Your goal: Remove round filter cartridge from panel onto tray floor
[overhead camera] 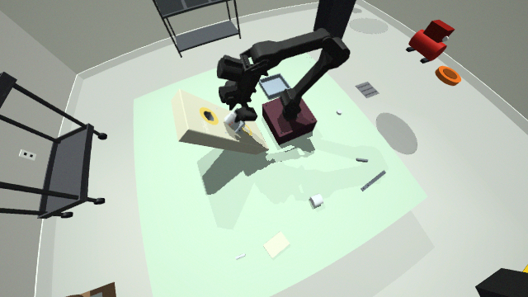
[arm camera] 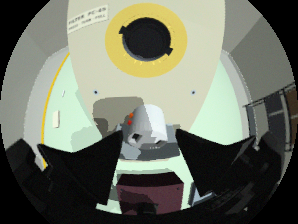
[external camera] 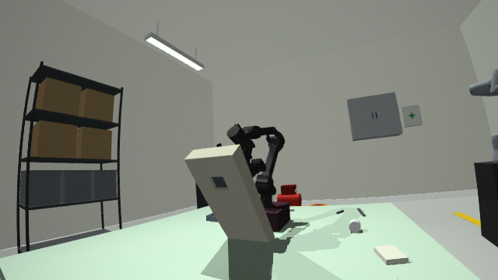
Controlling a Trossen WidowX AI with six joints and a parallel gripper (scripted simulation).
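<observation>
My gripper tip is now 330 mm to the left of the blue-grey tray, 270 mm past it and 210 mm above it. The rest, counted from my gripper tip: round filter cartridge: 10 mm below; small white pin: 500 mm to the left, 220 mm below, 110 mm ahead; cream pad: 490 mm to the left, 210 mm below, 40 mm behind.
</observation>
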